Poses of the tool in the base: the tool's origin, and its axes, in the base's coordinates. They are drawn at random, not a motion.
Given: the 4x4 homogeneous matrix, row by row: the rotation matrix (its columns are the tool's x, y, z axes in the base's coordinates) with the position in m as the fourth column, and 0 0 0 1 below. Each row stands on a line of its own.
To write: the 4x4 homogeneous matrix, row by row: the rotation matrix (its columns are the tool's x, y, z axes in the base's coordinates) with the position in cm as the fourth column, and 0 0 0 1 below. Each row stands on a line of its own. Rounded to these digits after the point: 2 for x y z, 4 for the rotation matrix.
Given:
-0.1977 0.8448 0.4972 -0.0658
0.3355 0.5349 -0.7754 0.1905
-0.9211 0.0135 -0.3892 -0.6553
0 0 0 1
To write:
-0.1977 0.8448 0.4972 -6.58
0.3355 0.5349 -0.7754 19.05
-0.9211 0.0135 -0.3892 -65.53
0 0 0 1

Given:
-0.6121 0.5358 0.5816 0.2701
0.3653 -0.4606 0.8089 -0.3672
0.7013 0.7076 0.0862 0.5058
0 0 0 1
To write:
-0.6121 0.5358 0.5816 27.01
0.3653 -0.4606 0.8089 -36.72
0.7013 0.7076 0.0862 50.58
0 0 0 1

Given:
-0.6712 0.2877 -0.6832 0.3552
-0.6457 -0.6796 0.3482 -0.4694
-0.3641 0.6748 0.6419 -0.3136
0 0 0 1
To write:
-0.6712 0.2877 -0.6832 35.52
-0.6457 -0.6796 0.3482 -46.94
-0.3641 0.6748 0.6419 -31.36
0 0 0 1

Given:
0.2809 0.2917 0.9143 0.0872
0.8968 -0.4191 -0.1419 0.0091
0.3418 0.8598 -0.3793 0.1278
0 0 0 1
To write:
0.2809 0.2917 0.9143 8.72
0.8968 -0.4191 -0.1419 0.91
0.3418 0.8598 -0.3793 12.78
0 0 0 1

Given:
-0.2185 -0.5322 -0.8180 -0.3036
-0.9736 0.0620 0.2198 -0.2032
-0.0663 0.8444 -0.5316 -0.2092
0 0 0 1
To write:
-0.2185 -0.5322 -0.8180 -30.36
-0.9736 0.0620 0.2198 -20.32
-0.0663 0.8444 -0.5316 -20.92
0 0 0 1

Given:
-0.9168 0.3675 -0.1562 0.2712
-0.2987 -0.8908 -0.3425 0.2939
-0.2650 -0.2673 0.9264 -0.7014
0 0 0 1
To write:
-0.9168 0.3675 -0.1562 27.12
-0.2987 -0.8908 -0.3425 29.39
-0.2650 -0.2673 0.9264 -70.14
0 0 0 1

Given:
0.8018 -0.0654 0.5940 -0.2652
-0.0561 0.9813 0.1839 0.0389
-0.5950 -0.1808 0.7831 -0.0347
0 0 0 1
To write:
0.8018 -0.0654 0.5940 -26.52
-0.0561 0.9813 0.1839 3.89
-0.5950 -0.1808 0.7831 -3.47
0 0 0 1

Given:
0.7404 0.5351 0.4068 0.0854
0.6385 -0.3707 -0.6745 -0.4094
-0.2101 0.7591 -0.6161 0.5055
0 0 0 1
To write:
0.7404 0.5351 0.4068 8.54
0.6385 -0.3707 -0.6745 -40.94
-0.2101 0.7591 -0.6161 50.55
0 0 0 1

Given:
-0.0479 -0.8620 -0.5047 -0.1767
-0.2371 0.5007 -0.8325 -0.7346
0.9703 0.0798 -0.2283 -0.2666
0 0 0 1
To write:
-0.0479 -0.8620 -0.5047 -17.67
-0.2371 0.5007 -0.8325 -73.46
0.9703 0.0798 -0.2283 -26.66
0 0 0 1

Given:
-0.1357 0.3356 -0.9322 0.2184
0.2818 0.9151 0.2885 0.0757
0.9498 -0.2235 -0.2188 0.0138
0 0 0 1
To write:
-0.1357 0.3356 -0.9322 21.84
0.2818 0.9151 0.2885 7.57
0.9498 -0.2235 -0.2188 1.38
0 0 0 1

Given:
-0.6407 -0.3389 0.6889 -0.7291
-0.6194 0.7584 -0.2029 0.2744
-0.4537 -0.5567 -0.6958 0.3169
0 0 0 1
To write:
-0.6407 -0.3389 0.6889 -72.91
-0.6194 0.7584 -0.2029 27.44
-0.4537 -0.5567 -0.6958 31.69
0 0 0 1

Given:
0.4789 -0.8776 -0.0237 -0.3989
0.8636 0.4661 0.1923 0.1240
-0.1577 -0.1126 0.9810 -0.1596
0 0 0 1
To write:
0.4789 -0.8776 -0.0237 -39.89
0.8636 0.4661 0.1923 12.40
-0.1577 -0.1126 0.9810 -15.96
0 0 0 1

